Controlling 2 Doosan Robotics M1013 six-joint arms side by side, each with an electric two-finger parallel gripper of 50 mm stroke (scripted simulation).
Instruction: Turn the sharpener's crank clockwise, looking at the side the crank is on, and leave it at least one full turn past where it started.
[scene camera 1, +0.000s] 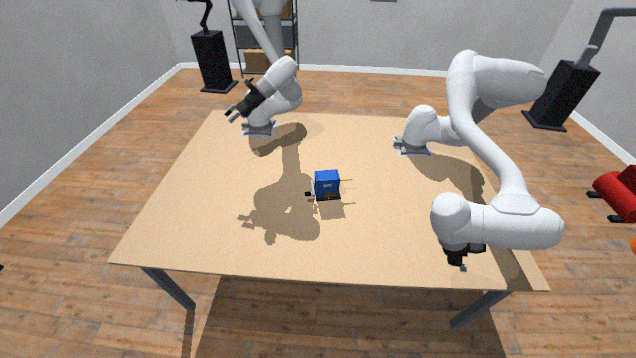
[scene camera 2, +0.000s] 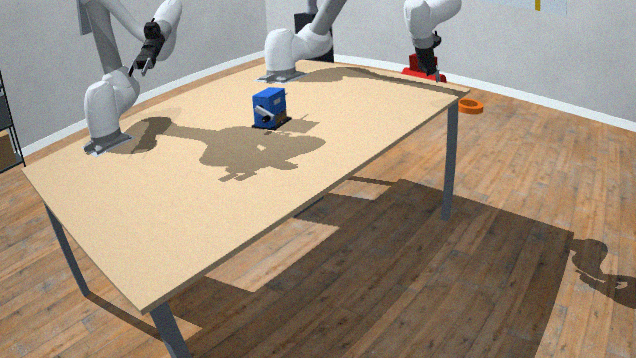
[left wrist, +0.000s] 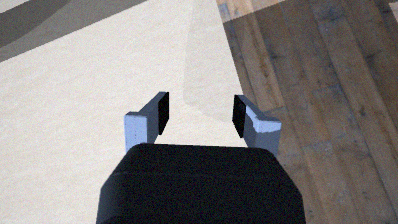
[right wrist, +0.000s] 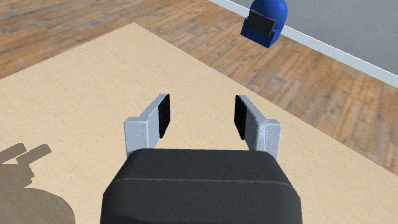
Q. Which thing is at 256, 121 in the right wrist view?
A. My right gripper.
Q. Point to my right gripper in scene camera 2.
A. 135, 74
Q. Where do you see my left gripper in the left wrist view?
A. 201, 106
